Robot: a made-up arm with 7 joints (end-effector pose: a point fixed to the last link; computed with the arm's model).
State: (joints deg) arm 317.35 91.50 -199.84 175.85 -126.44 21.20 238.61
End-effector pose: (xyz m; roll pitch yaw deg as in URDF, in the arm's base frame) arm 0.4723 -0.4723 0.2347 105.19 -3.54 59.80
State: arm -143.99 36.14 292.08 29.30 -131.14 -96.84 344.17
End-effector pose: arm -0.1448 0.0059 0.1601 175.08 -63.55 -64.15
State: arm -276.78 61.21 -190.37 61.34 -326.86 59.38 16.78
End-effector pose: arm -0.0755 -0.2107 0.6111 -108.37 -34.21 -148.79
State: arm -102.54 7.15 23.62 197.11 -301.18 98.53 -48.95
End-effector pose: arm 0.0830 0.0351 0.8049 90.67 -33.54 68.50
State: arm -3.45 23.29 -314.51 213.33 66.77 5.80 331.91
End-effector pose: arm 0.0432 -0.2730 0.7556 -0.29 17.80 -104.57
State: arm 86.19 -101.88 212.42 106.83 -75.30 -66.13 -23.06
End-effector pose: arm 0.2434 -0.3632 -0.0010 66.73 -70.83 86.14
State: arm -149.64 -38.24 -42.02 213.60 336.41 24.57 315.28
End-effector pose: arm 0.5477 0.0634 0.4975 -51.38 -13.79 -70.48
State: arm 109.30 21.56 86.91 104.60 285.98 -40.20 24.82
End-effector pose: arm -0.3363 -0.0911 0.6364 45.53 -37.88 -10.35
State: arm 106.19 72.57 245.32 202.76 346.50 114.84 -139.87
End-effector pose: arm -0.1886 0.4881 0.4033 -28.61 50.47 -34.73
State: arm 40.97 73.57 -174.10 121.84 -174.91 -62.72 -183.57
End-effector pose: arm 0.1654 0.0822 0.6018 14.11 -46.71 34.79
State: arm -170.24 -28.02 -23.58 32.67 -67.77 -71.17 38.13
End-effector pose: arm -0.2502 -0.0563 0.4071 27.84 -70.15 20.41
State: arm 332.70 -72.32 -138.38 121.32 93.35 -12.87 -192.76
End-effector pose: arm -0.5561 0.1258 0.0339 130.09 -24.02 -107.27
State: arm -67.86 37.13 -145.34 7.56 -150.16 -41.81 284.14
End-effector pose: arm -0.0918 0.0342 0.0808 -178.32 0.38 14.28
